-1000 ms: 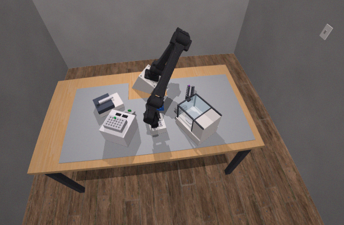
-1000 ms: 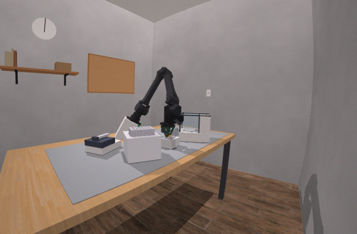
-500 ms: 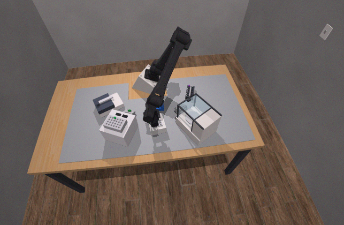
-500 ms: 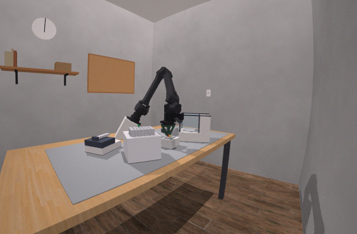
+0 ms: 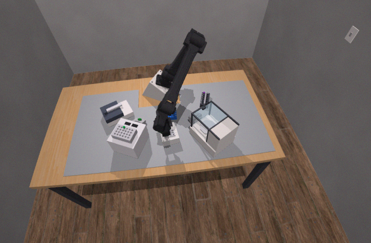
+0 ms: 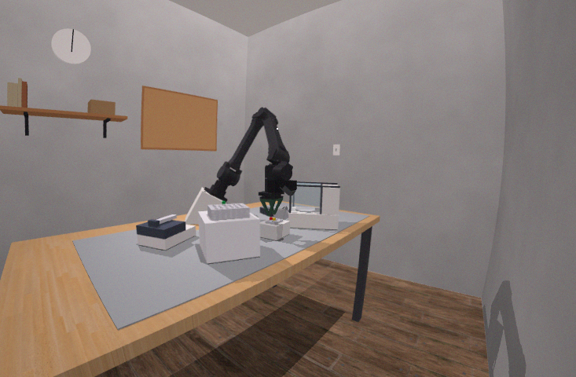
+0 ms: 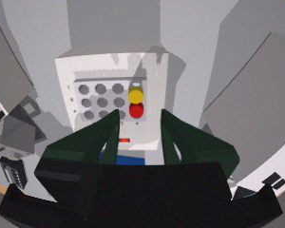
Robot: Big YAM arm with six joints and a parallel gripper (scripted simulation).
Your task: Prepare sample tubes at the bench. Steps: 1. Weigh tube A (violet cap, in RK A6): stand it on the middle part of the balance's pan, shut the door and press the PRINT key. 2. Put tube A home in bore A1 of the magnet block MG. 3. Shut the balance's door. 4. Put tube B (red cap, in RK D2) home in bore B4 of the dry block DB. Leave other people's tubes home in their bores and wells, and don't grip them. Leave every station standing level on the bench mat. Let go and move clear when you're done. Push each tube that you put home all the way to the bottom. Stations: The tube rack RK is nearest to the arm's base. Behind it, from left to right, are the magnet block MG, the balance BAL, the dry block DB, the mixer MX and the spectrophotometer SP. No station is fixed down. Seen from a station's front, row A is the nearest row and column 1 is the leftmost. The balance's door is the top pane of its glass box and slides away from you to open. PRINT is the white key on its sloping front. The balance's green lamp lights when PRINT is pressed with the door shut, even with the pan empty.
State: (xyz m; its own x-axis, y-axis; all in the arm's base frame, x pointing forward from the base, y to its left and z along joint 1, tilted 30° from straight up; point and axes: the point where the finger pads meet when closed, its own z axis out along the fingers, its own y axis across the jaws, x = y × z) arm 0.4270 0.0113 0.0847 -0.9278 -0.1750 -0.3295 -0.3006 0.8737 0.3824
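Right now my hand is 4 cm above the yellow-capped tube, 1 cm to the right of it and 1 cm short of it. From my hand the other things lie so: balance door (26 cm to the left, 10 cm above, 9 cm behind); then dry block (7 cm below, 4 cm behind, 2 cm to the left); then tube rack (21 cm behind, 9 cm below, 1 cm to the right).
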